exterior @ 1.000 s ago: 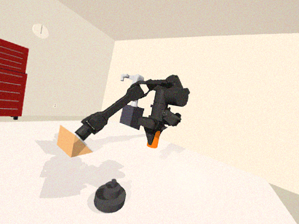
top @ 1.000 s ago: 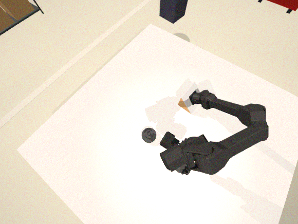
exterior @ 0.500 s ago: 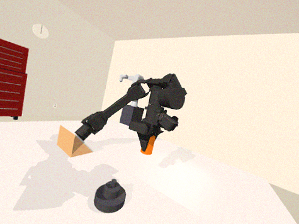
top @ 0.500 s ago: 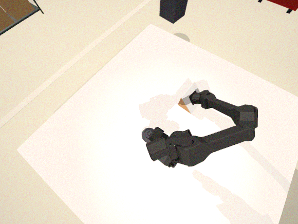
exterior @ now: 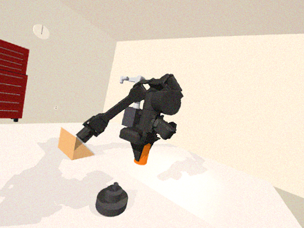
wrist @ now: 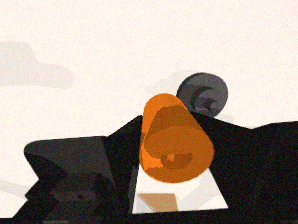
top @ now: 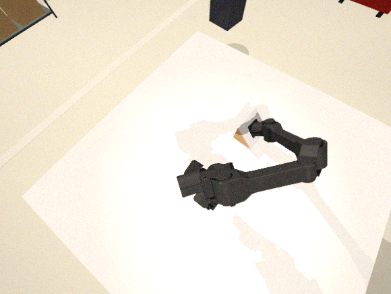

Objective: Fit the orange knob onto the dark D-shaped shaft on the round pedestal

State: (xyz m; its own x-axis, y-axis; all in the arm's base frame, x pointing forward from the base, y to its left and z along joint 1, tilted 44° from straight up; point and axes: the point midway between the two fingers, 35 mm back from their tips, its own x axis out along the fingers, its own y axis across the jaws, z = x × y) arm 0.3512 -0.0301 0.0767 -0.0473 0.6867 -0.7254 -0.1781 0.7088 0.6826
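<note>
Now: gripper tip 8 cm to the left of the round pedestal and 8 cm above it. Also, from my gripper tip: orange knob: 2 cm above.
</note>
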